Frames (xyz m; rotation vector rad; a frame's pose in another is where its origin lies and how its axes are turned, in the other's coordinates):
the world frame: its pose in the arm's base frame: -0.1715 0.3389 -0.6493 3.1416 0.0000 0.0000
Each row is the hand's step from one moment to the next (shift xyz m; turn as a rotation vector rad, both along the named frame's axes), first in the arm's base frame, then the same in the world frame.
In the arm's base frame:
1: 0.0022 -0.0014 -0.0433 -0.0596 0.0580 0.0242
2: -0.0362 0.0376 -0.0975 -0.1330 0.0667 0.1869
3: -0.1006 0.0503 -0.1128 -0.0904 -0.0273 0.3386
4: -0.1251 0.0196 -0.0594 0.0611 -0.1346 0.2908
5: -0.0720 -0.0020 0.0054 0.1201 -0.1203 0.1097
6: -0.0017 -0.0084 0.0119 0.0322 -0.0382 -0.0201
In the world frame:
1: 0.0022 0.0014 0.0433 -0.0596 -0.0580 -0.0242
2: -0.0362 -0.0376 0.0975 -0.1330 -0.0667 -0.1869
3: -0.1006 -0.0503 0.1128 -0.0904 0.0273 -0.3386
4: -0.1251 -0.0196 0.0594 0.0611 0.1346 -0.2908
5: -0.0720 0.0020 -0.0054 0.1201 0.1203 -0.1097
6: -0.0017 0.0084 -0.0119 0.0322 0.0382 0.0201

